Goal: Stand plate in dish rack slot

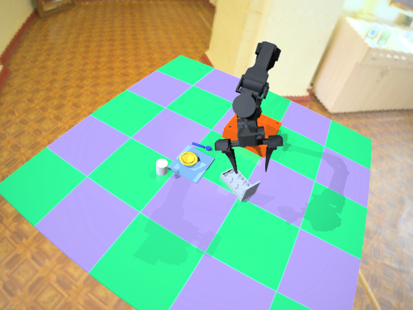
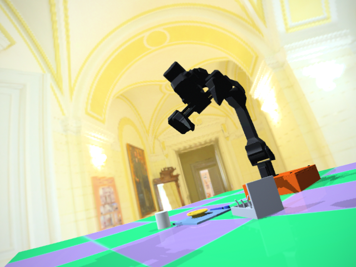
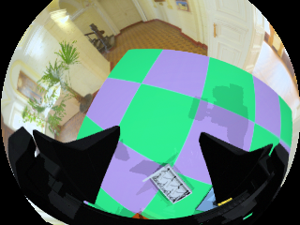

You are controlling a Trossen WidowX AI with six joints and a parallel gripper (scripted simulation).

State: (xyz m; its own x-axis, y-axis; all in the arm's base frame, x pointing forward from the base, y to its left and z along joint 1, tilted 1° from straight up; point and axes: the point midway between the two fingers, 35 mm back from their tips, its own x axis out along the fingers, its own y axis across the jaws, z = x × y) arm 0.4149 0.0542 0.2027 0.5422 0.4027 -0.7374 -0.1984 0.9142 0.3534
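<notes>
My gripper tip is now 16 cm past the yellow plate, 23 cm to the left of it and 23 cm above it. The rest, counted from my gripper tip: grey dish rack 13 cm behind, 2 cm to the right, 22 cm below; then light blue mat 15 cm behind, 22 cm to the right, 24 cm below; then white cup 7 cm behind, 31 cm to the right, 22 cm below.
</notes>
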